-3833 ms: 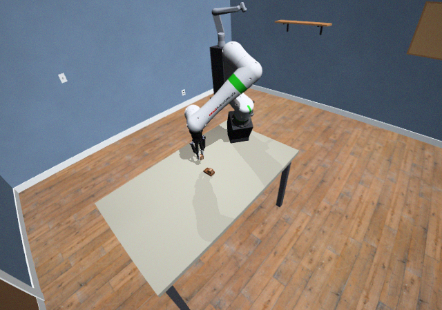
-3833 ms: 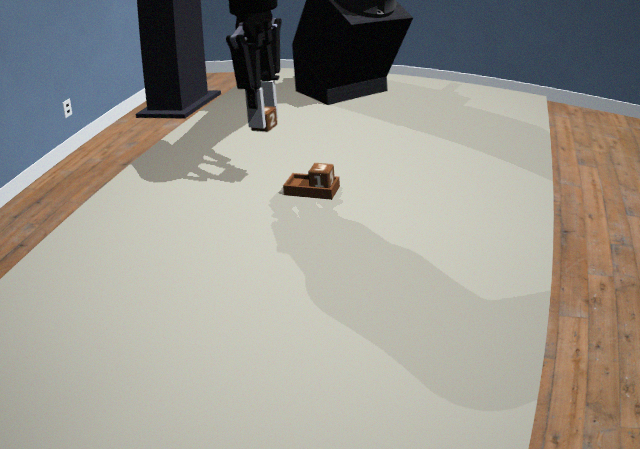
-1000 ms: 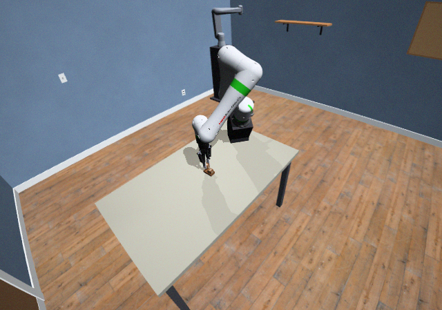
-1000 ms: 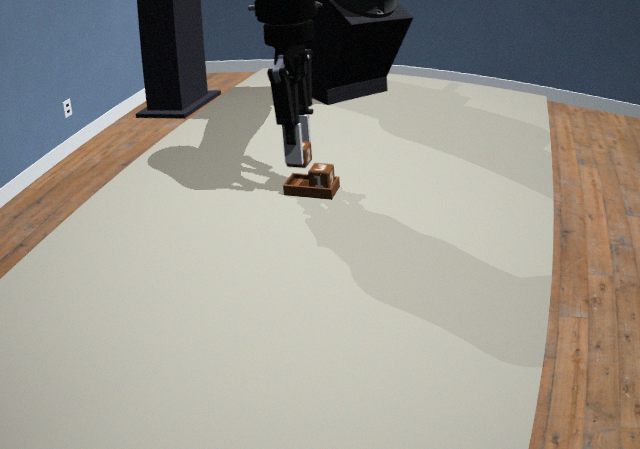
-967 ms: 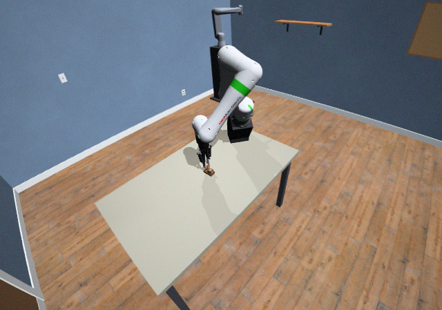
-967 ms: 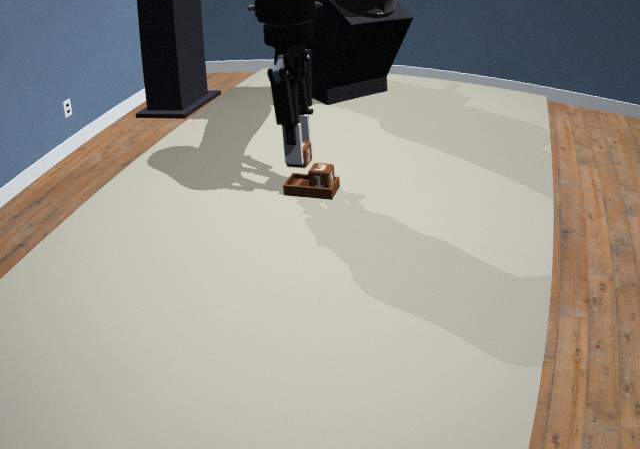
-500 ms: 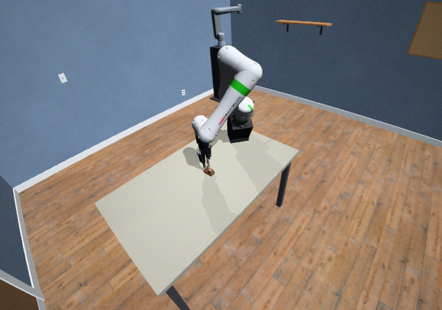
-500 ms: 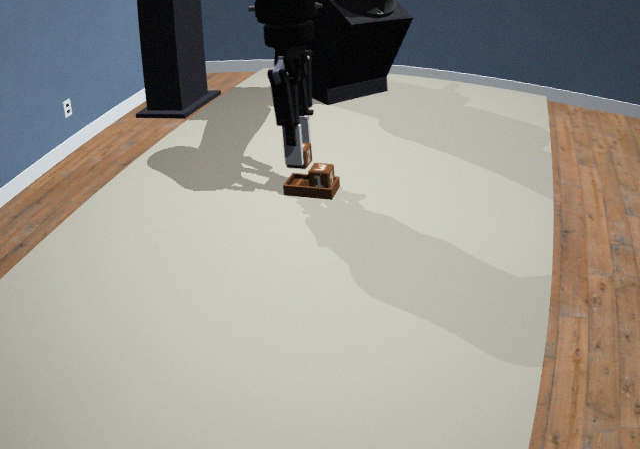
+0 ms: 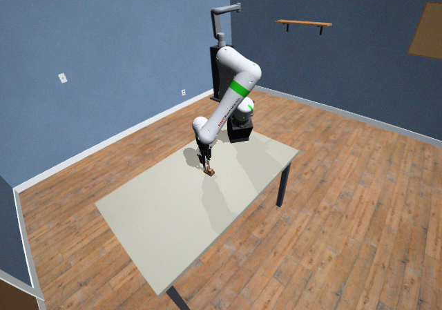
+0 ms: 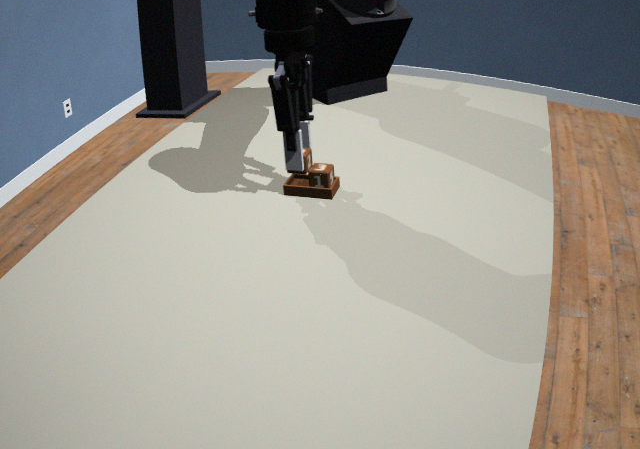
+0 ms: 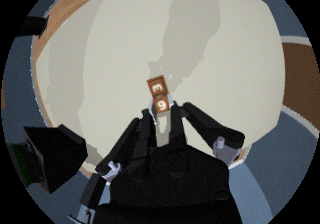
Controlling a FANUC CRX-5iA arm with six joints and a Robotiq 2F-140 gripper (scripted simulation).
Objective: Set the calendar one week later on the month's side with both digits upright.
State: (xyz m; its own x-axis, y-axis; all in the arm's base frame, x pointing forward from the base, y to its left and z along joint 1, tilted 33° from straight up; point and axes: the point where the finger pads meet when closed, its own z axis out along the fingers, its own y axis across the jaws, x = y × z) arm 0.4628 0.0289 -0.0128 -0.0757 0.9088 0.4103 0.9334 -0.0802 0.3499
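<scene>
Now: the brown wooden tray 7 cm below my hand and 2 cm to the left of it.
</scene>
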